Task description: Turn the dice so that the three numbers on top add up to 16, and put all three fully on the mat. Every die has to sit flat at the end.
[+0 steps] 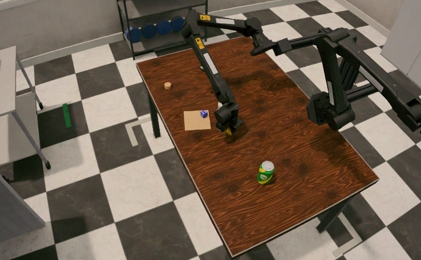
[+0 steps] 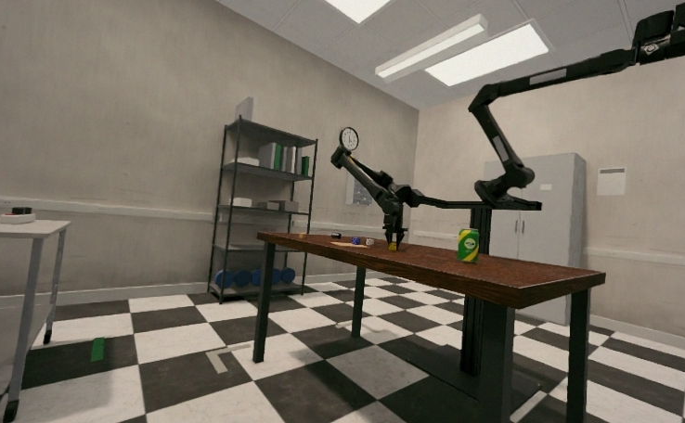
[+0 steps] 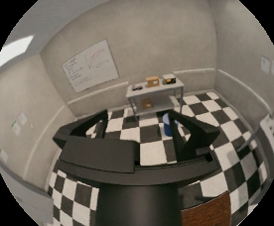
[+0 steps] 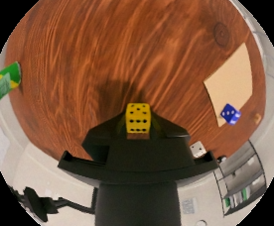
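Now: the yellow die right at my right hand. Also, from my right hand: tan mat 150 mm to the right, 130 mm ahead, 10 mm below; then blue die 170 mm to the right, 80 mm ahead, 10 mm above; then white die 190 mm to the right, 40 mm behind.
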